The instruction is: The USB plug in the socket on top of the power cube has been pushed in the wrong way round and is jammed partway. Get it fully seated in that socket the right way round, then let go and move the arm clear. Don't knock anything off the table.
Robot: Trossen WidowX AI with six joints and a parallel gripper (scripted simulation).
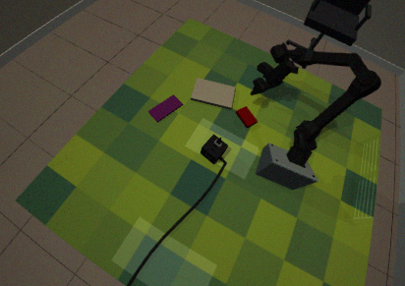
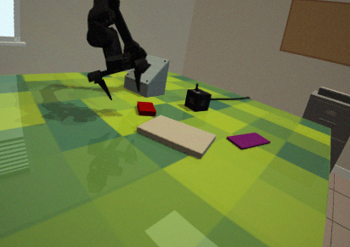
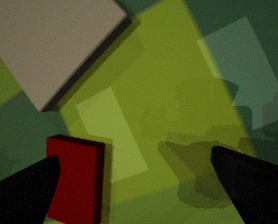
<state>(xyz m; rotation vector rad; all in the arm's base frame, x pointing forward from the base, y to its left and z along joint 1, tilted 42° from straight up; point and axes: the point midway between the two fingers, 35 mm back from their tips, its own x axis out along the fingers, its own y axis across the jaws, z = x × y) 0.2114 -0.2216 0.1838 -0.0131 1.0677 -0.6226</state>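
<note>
The USB plug is 32 cm to the left of my gripper tip, 8 cm ahead of it and 2 cm above it. The rest, counted from my gripper tip: purple card 36 cm ahead, 22 cm to the left, 7 cm below; then beige slab 19 cm ahead, 7 cm below, 5 cm to the left; then red block 11 cm to the left, 6 cm below.
</note>
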